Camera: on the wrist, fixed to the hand. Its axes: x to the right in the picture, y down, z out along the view.
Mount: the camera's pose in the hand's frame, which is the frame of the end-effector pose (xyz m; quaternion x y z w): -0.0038 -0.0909 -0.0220 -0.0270 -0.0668 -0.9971 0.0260
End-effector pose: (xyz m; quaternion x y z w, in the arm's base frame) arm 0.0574 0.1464 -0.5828 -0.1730 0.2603 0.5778 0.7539
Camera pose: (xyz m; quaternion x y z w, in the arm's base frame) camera 0.1398 0.1063 -0.6019 -0.2458 -0.2317 -0.7181 0.6084
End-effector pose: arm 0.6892 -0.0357 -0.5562 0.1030 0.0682 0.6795 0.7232
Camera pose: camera 0.7718 -0.0433 -0.5997 -0.0395 0.0378 -0.7084 0.7036
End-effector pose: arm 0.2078 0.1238 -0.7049 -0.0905 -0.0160 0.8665 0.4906
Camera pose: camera 0.2905 0.1663 -0.7154 0.0582 -0.1468 -0.4610 0.8732
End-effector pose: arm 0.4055 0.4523 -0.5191 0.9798 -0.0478 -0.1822 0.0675
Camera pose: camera 0.4162 0.5449 -0.5110 -0.0591 -0.9761 0.1388 0.1566
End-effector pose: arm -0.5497 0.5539 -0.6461 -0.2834 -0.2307 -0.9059 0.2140
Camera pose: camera -0.6031 0.6159 -0.6915 -0.1564 0.2784 0.2242 0.9207
